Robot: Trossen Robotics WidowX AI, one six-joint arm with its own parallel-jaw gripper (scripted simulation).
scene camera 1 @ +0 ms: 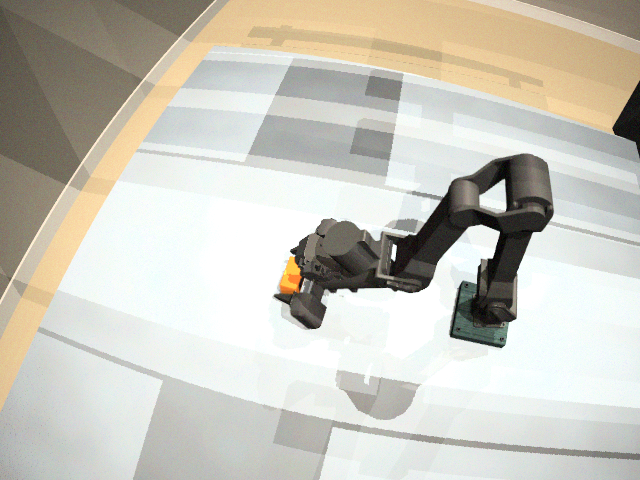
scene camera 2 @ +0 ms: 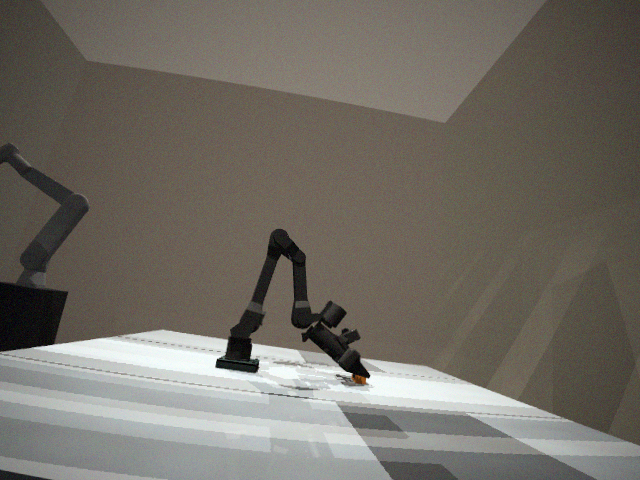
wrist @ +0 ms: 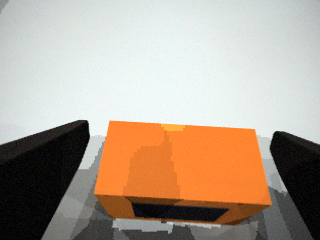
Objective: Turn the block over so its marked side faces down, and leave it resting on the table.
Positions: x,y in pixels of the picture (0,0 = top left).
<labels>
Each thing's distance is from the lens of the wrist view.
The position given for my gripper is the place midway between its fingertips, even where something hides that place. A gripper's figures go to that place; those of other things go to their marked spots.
my gripper (wrist: 179,134): 11 cm
orange block (wrist: 209,175): 9 cm
</labels>
